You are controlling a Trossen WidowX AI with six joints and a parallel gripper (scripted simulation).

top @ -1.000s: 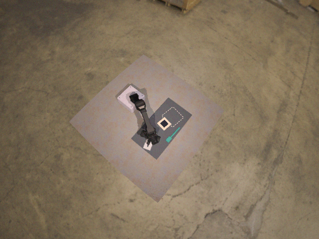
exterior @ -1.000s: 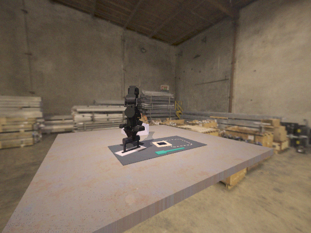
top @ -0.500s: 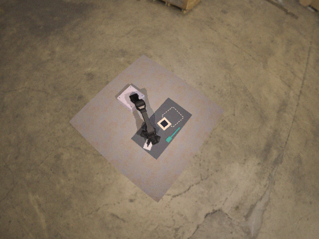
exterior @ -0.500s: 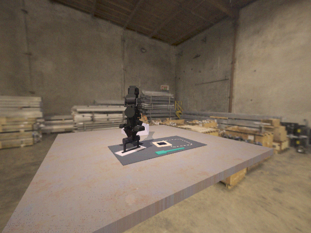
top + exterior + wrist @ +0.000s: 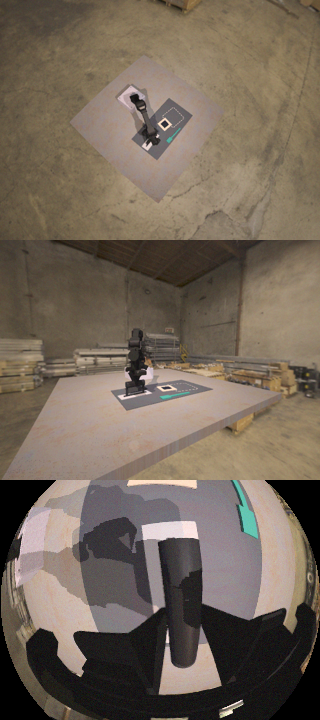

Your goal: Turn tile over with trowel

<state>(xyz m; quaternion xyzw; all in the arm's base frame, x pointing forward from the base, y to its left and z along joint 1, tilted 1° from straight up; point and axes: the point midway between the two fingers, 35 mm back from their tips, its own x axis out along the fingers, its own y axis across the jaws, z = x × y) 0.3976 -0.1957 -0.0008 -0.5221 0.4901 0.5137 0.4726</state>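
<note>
Right now the dark mat is 21 cm to the left of my gripper tip and 8 cm below it. From my gripper tip the other things lie so: tile (24 cm to the left, 6 cm below, 1 cm behind); then teal trowel (19 cm to the left, 14 cm ahead, 6 cm below).
</note>
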